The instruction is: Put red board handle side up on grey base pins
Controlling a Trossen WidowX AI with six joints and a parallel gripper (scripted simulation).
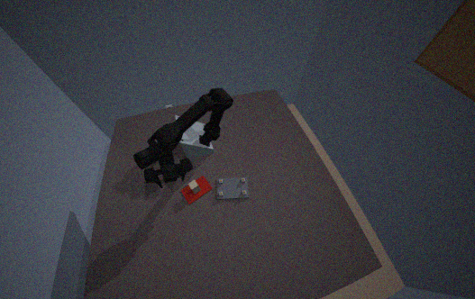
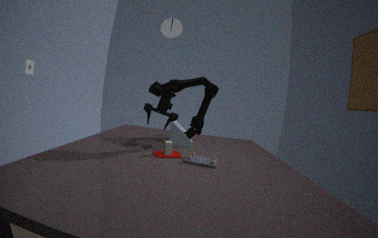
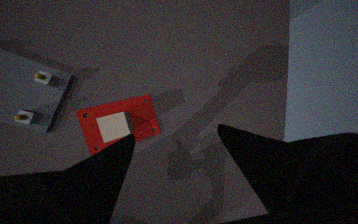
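My gripper tip is 120 mm above the red board, 70 mm to the right of it and 10 mm past it. The rest, counted from my gripper tip: grey base (260 mm to the left, 140 mm below, 10 mm ahead).
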